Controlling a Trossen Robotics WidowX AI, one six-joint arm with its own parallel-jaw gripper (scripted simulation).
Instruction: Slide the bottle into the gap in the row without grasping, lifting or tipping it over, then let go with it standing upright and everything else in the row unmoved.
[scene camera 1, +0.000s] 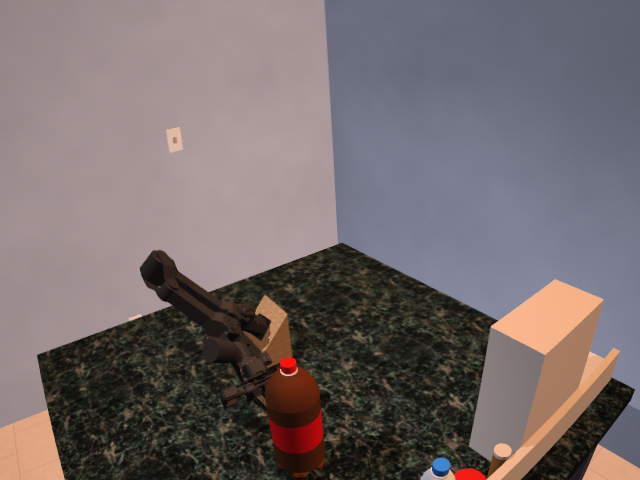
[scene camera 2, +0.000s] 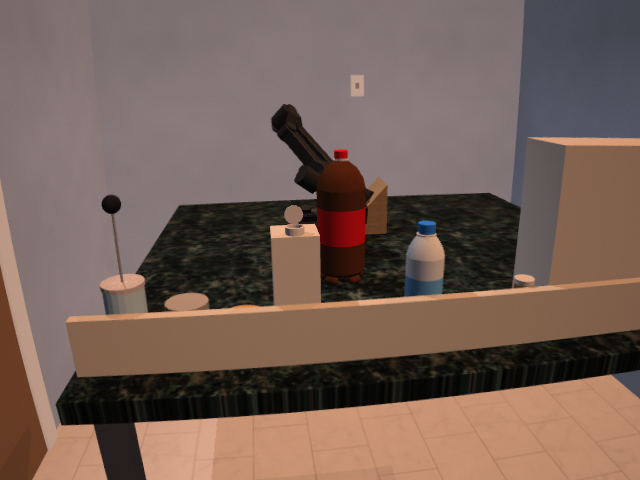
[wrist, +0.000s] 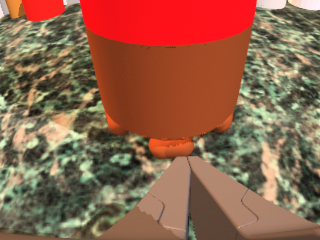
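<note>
Cola bottle (scene camera 2: 341, 193) (scene camera 1: 292, 396) (wrist: 166, 77) visible. Water bottle (scene camera 2: 425, 257) visible. French press (scene camera 2: 126, 296) visible; the press is out of frame in scene camera 1, and it is out of frame in the wrist view. My gripper (scene camera 1: 274, 414) (wrist: 186, 167) visible.
</note>
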